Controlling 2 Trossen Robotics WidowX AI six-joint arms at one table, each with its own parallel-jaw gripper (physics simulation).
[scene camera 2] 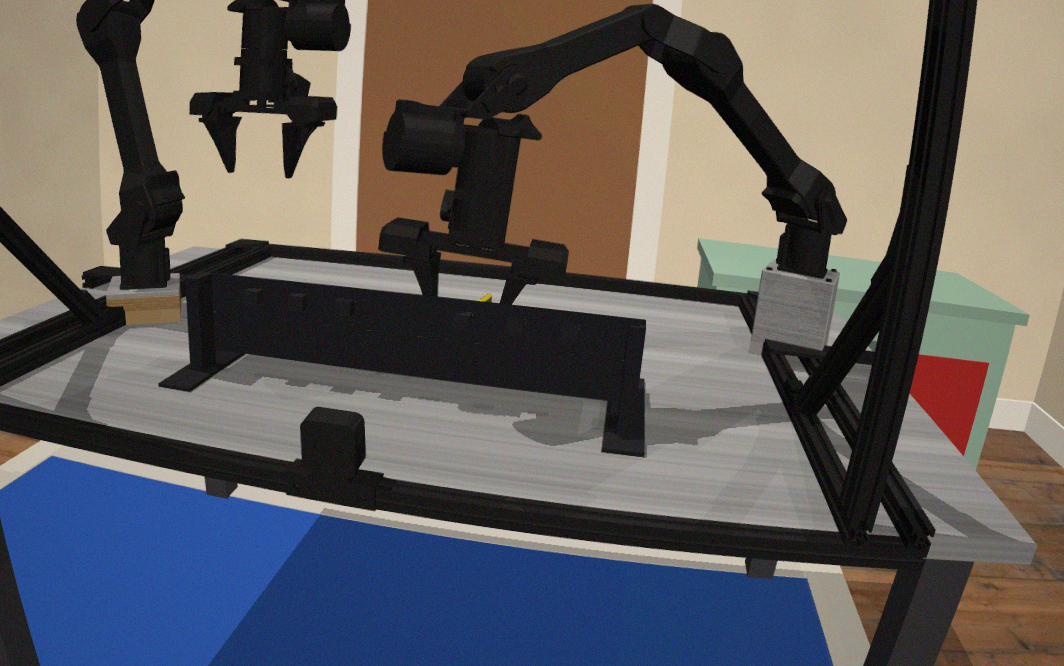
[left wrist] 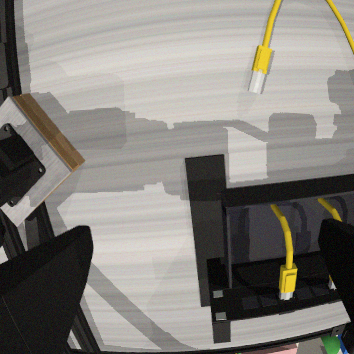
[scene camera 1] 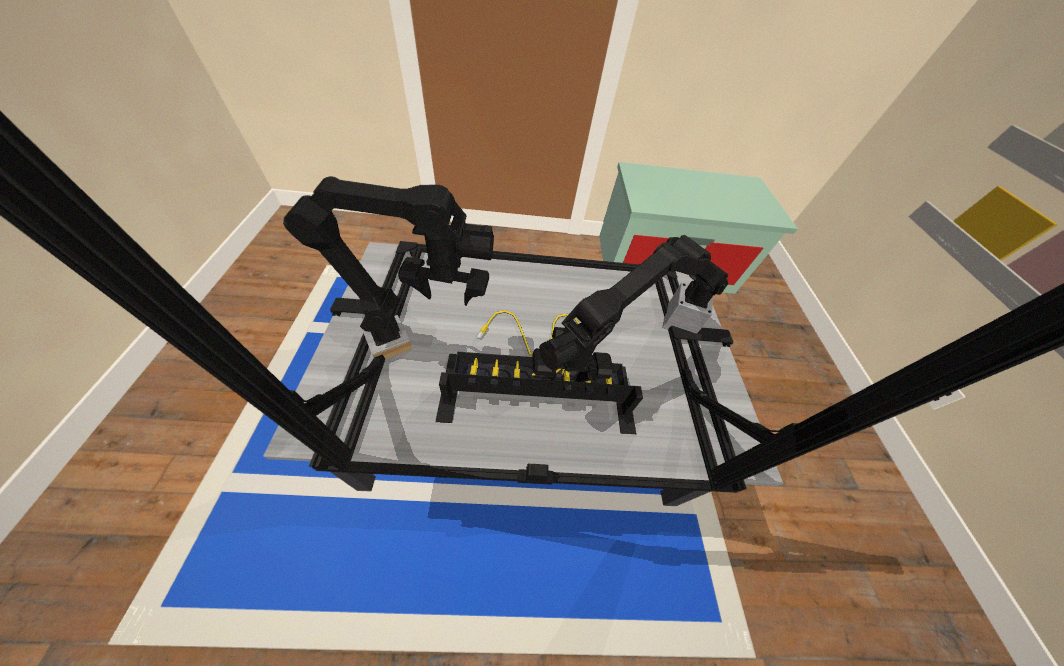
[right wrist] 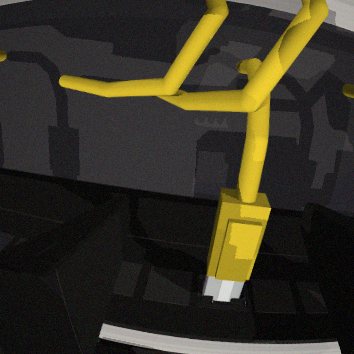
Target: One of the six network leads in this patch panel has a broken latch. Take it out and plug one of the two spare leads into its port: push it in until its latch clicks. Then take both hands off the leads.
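Places are measured from the left arm's base along level axes (x back, y right, z up), in centimetres.
Where they show: left gripper, fingertip midpoint: [scene camera 2: 259,175] [left wrist: 209,236] [scene camera 1: 448,301]; right gripper, fingertip midpoint: [right wrist: 219,212]; left arm's base at its link origin: [scene camera 2: 144,282] [left wrist: 9,165] [scene camera 1: 385,333]; right arm's base at its link origin: [scene camera 2: 802,270] [scene camera 1: 696,298].
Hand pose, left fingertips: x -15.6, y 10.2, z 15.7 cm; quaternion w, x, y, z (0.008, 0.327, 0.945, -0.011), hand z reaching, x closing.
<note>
Each offset is from my left fingertips to the top centre of the thing. "spot": to the spot under its first point. Level surfaces: height alone.
The black patch panel {dx -13.7, dy +23.3, dz -9.2 cm} [scene camera 1: 541,386] [scene camera 2: 424,341] [left wrist: 280,192] stands on the table with yellow leads in it. My right gripper [scene camera 2: 468,300] [right wrist: 219,212] is open, its fingers down at the panel on either side of a yellow lead {dx -18.5, dy +27.4, dz -10.5 cm} [right wrist: 240,240]. This lead's clear tip shows at its port; its latch cannot be made out. Other yellow cables cross behind it. My left gripper [scene camera 1: 448,299] [scene camera 2: 259,174] [left wrist: 209,236] is open and empty, high above the table. A spare lead [scene camera 1: 481,332] [left wrist: 262,60] lies behind the panel. Another yellow cable {spot: dx -32.5, dy +4.4, dz -19.6 cm} [scene camera 1: 559,318] is partly hidden by the right arm.
Black frame rails surround the table {dz -20.0 cm} [scene camera 1: 408,439] [scene camera 2: 706,486], with upright posts at the sides. A black block [scene camera 2: 332,439] sits on the front rail. A green cabinet [scene camera 1: 698,196] [scene camera 2: 973,306] stands behind, at the right of the picture.
</note>
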